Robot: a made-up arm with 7 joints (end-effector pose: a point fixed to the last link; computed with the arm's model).
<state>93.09 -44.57 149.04 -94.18 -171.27 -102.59 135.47</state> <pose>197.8 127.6 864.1 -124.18 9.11 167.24</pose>
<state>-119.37 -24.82 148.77 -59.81 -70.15 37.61 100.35</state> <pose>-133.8 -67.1 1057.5 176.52 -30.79 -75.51</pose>
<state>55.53 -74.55 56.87 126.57 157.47 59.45 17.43</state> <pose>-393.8 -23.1 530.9 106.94 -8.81 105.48</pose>
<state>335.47 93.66 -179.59 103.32 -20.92 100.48 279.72</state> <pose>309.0 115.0 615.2 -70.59 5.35 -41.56</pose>
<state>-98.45 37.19 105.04 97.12 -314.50 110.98 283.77</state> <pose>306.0 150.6 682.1 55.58 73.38 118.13</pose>
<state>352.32 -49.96 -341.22 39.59 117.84 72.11 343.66</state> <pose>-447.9 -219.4 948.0 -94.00 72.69 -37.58</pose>
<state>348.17 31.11 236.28 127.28 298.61 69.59 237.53</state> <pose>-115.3 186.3 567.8 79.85 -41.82 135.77</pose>
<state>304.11 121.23 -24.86 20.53 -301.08 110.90 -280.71</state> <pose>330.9 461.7 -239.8 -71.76 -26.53 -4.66</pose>
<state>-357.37 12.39 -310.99 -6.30 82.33 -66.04 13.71</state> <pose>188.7 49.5 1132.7 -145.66 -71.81 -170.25</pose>
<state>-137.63 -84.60 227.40 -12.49 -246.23 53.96 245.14</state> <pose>654.2 -525.3 506.6 167.35 24.21 -93.35</pose>
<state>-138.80 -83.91 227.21 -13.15 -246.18 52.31 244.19</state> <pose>665.4 -507.5 519.1 167.24 24.44 -90.42</pose>
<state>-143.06 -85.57 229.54 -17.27 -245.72 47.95 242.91</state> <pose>718.5 -433.2 508.6 162.37 23.62 -83.16</pose>
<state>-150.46 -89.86 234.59 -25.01 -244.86 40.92 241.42</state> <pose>793.9 -284.4 464.3 152.00 22.48 -71.61</pose>
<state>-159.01 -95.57 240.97 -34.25 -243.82 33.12 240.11</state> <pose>836.9 -89.5 390.7 138.79 22.18 -58.61</pose>
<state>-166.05 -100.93 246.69 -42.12 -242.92 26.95 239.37</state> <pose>826.7 79.3 312.4 127.14 22.82 -47.96</pose>
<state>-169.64 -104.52 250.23 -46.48 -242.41 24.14 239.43</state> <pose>801.3 167.0 257.9 120.54 23.35 -42.44</pose>
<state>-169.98 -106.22 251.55 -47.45 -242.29 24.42 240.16</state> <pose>793.2 181.0 232.2 118.90 23.16 -41.84</pose>
